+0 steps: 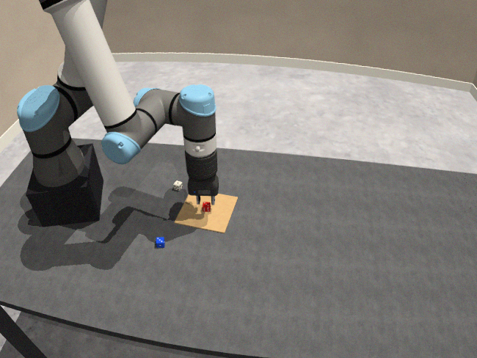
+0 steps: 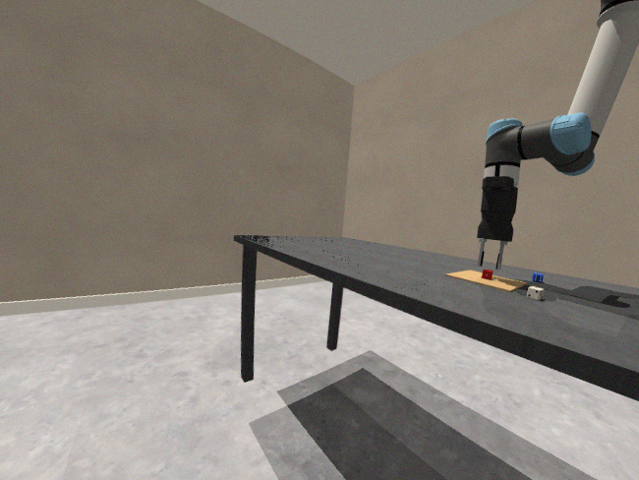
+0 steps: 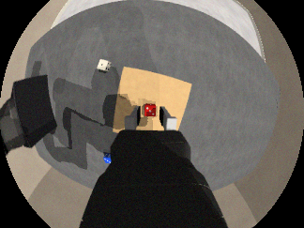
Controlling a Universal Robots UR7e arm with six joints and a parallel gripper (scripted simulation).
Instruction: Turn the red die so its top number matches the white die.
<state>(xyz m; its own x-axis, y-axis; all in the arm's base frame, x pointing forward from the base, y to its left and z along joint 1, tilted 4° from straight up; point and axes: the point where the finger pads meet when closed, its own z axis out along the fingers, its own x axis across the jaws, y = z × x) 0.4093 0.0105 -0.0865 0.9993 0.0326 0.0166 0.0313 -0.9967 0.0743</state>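
Right now the red die is 4 cm below my hand. Also, from my hand: blue die (14 cm to the right, 10 cm behind, 4 cm below); then white die (10 cm behind, 9 cm to the left, 4 cm below); then tan mat (5 cm below).
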